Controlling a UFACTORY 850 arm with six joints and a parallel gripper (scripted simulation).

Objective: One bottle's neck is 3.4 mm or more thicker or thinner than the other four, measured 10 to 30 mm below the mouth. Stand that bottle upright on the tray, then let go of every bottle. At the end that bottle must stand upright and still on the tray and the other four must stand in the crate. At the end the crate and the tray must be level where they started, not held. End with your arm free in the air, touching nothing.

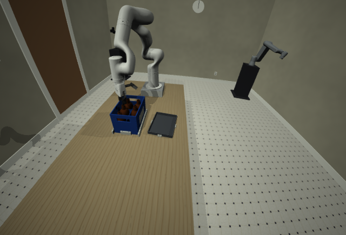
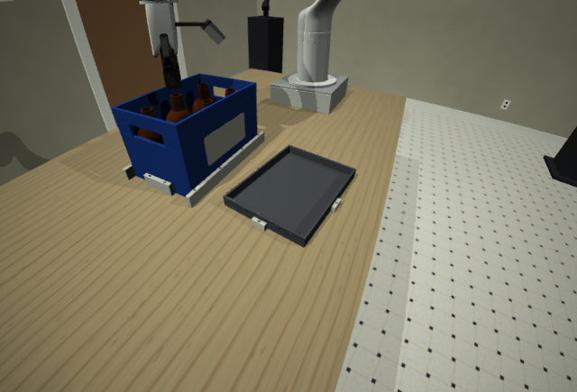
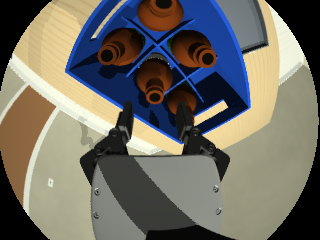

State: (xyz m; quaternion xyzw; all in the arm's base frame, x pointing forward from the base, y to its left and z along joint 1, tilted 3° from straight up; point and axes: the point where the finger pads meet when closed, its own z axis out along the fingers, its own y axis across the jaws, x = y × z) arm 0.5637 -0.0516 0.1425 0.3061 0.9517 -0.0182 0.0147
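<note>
Now: hand 10 mm past the blue crate, 50 mm to the right of it and 120 mm above it. Also, from my hand: dark grey tray: 40 mm behind, 310 mm to the left, 190 mm below; bottle: 20 mm behind, 90 mm to the left, 120 mm below.
</note>
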